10 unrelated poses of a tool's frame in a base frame.
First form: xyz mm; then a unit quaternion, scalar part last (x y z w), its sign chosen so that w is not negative.
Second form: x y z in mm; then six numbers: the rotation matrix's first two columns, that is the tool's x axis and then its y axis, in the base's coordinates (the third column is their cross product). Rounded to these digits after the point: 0 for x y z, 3 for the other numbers.
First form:
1: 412, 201, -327, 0.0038, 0.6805, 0.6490, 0.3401
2: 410, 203, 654, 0.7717, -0.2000, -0.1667, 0.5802
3: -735, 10, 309, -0.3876, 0.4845, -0.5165, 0.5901
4: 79, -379, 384, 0.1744, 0.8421, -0.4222, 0.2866
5: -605, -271, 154, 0.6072, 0.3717, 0.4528, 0.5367
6: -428, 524, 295, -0.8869, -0.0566, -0.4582, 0.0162
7: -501, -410, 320, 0.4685, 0.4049, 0.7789, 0.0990
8: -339, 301, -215, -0.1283, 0.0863, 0.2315, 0.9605
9: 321, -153, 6, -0.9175, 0.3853, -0.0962, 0.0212
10: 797, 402, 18, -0.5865, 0.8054, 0.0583, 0.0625
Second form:
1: 412, 201, -327, -0.769, 0.447, -0.458, -0.436, 0.158, 0.886
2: 410, 203, 654, 0.864, -0.502, -0.025, -0.115, -0.247, 0.962
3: -735, 10, 309, -0.003, -0.985, -0.171, 0.234, 0.166, -0.958
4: 79, -379, 384, -0.775, 0.052, -0.630, 0.536, 0.583, -0.611
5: -605, -271, 154, 0.314, 0.937, 0.151, -0.035, -0.148, 0.988
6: -428, 524, 295, 0.574, 0.086, 0.815, 0.115, -0.993, 0.023
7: -501, -410, 320, -0.541, 0.534, 0.650, 0.225, -0.652, 0.724
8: -339, 301, -215, 0.878, 0.423, -0.225, -0.467, 0.860, -0.206
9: 321, -153, 6, 0.685, -0.711, 0.160, -0.703, -0.702, -0.113
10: 797, 402, 18, -0.304, -0.937, -0.169, -0.952, 0.305, 0.021
